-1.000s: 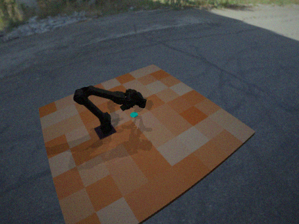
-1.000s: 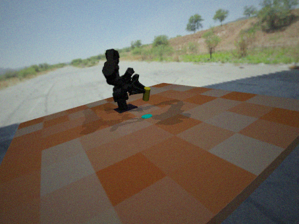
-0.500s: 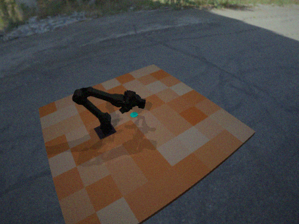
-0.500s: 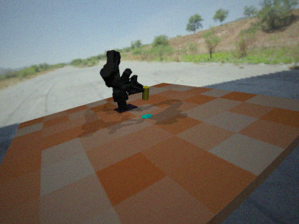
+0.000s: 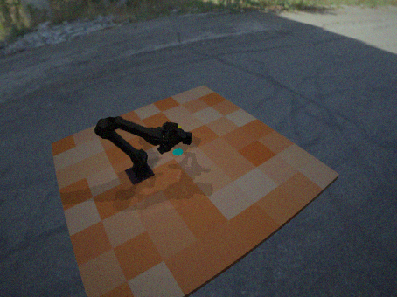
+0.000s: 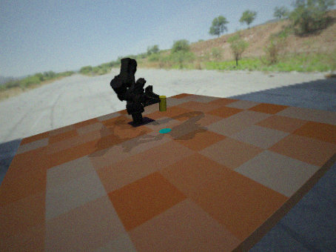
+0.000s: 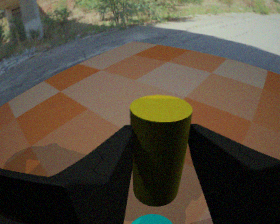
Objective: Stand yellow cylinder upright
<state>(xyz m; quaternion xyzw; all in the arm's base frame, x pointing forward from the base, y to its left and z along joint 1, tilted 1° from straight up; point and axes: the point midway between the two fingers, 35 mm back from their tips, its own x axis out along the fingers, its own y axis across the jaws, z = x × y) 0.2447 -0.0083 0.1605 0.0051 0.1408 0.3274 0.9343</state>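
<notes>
Now: gripper tip 160 mm above the cyan circle and 20 mm past it. From my gripper tip the other things lie so: yellow tall cylinder: 20 mm below.
</notes>
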